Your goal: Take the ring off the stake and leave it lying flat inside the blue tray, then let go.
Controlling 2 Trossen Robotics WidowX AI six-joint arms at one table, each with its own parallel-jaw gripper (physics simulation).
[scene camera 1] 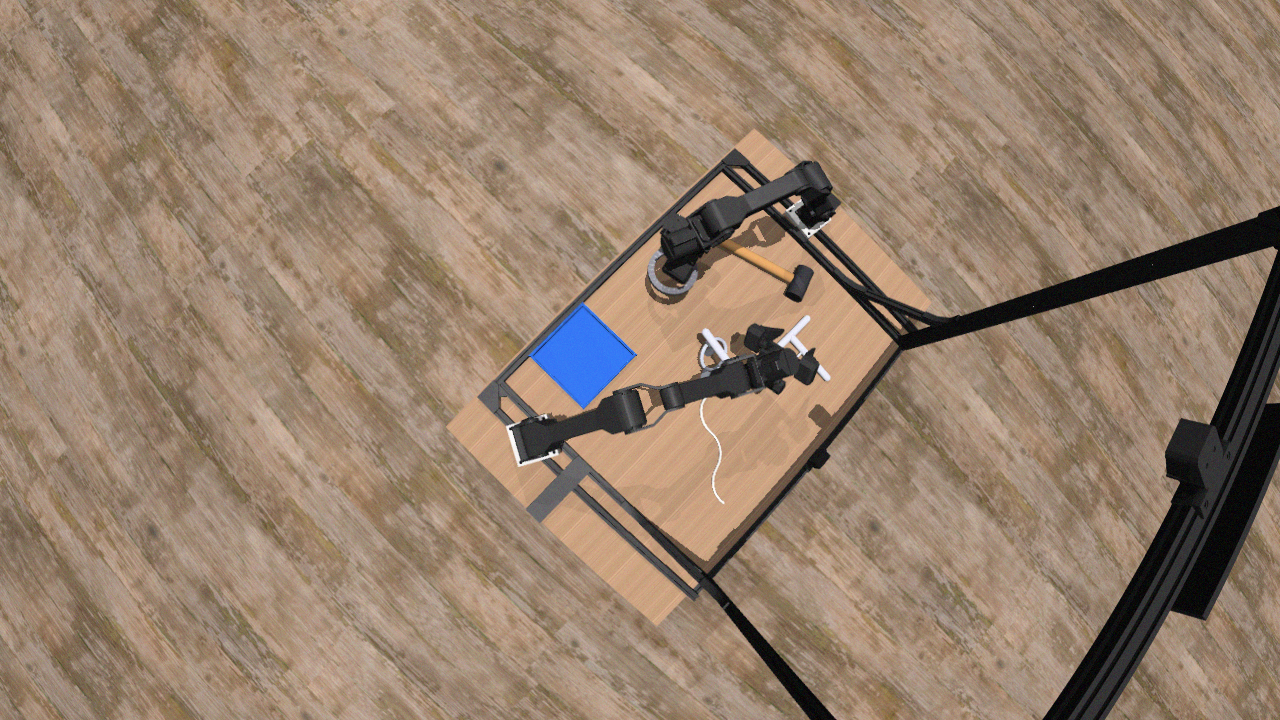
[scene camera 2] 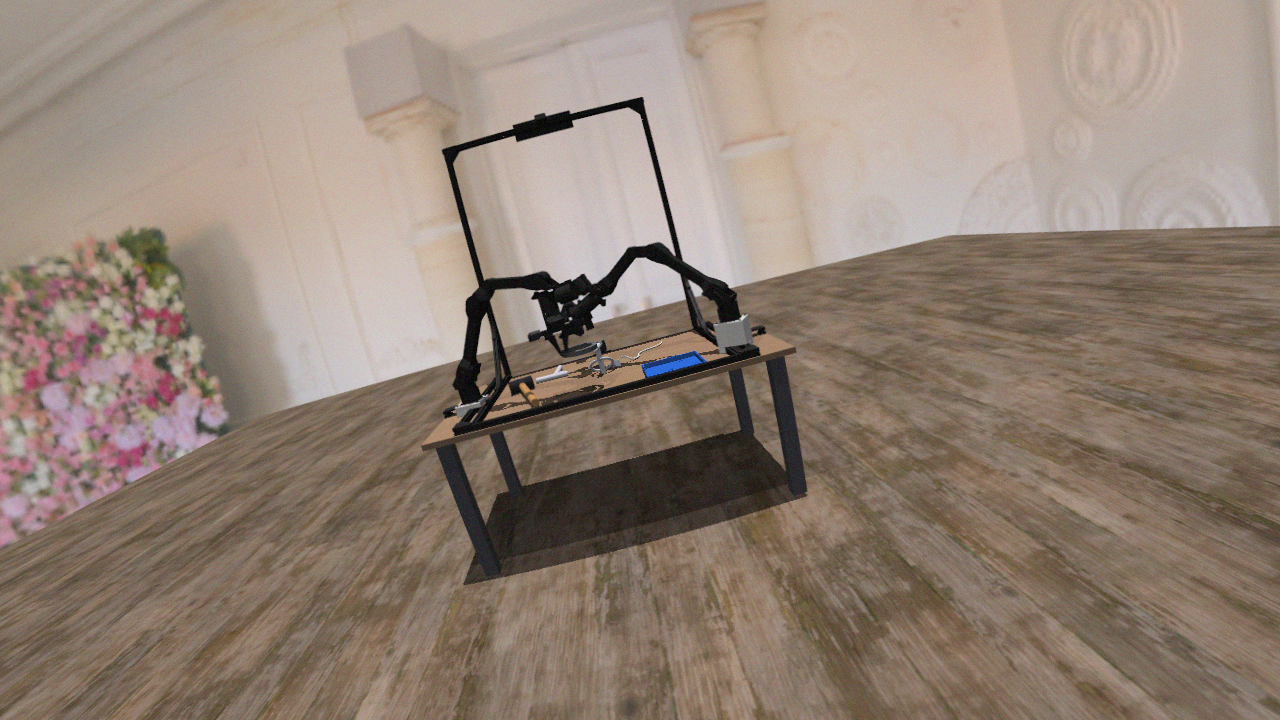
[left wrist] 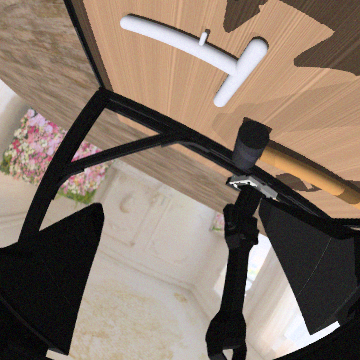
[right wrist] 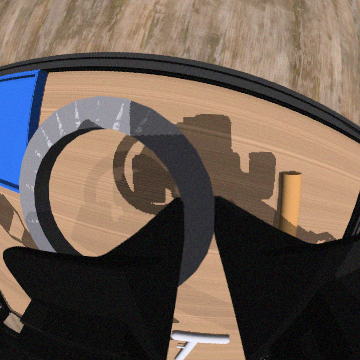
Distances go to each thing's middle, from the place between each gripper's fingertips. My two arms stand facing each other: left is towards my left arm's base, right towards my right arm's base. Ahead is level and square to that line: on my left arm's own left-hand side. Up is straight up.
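With the hammer [scene camera 1: 799, 281] as reference, my right gripper is 210 mm to the left of it, 120 mm past it and 110 mm above it. From my right hand I find the blue tray [scene camera 1: 582, 355] 330 mm to the left, 30 mm behind and 130 mm below. The white T-shaped piece [left wrist: 238, 70] is 150 mm to the right of that same right hand, 410 mm behind it and 130 mm below it.
From my left hand, the white T-shaped piece is 80 mm to the right, 70 mm behind and 170 mm below. The hammer is 140 mm to the right of my left hand, 220 mm ahead of it and 150 mm below it, while the blue tray is 400 mm to the left of this left hand, 310 mm ahead of it and 170 mm below it.
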